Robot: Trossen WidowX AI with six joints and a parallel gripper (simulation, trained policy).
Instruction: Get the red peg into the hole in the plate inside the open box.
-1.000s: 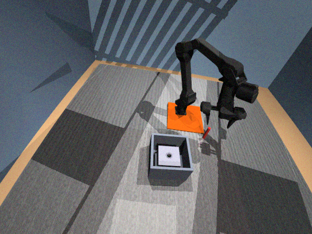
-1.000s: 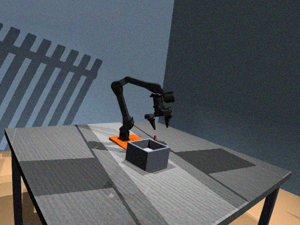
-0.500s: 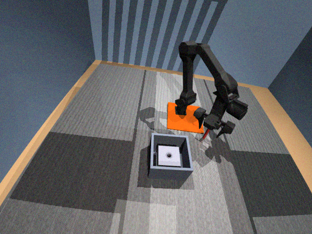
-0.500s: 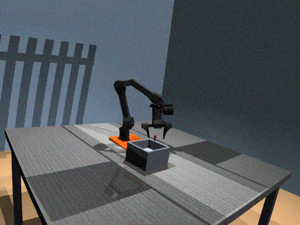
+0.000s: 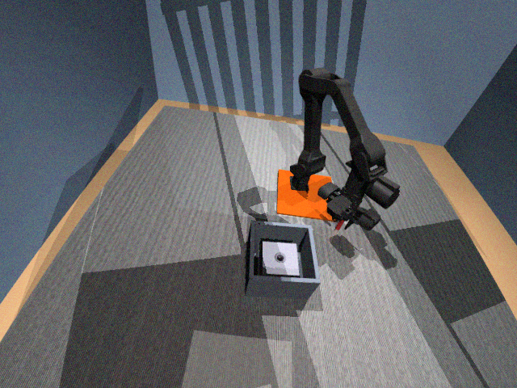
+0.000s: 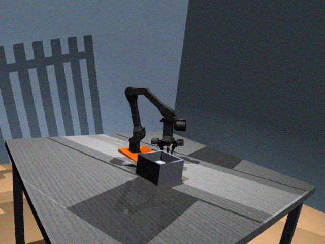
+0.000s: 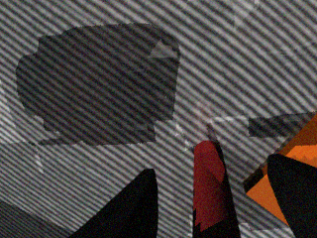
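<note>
Right now my gripper tip is 21 cm to the left of the pale plate, 15 cm short of it and 2 cm below it. From my gripper tip the other things lie so: grey box (21 cm to the right, 15 cm ahead); then red peg (2 cm above).
</note>
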